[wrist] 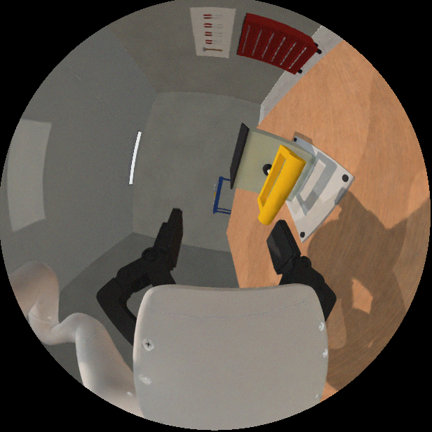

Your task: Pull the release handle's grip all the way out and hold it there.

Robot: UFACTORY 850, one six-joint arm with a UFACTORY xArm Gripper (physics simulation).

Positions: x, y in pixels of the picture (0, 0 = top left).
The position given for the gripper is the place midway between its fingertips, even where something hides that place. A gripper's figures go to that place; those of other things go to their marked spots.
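A grey base plate (326, 183) sits 0.28 m from the lens, while the gripper (229, 226) is 0.12 m from the lens.
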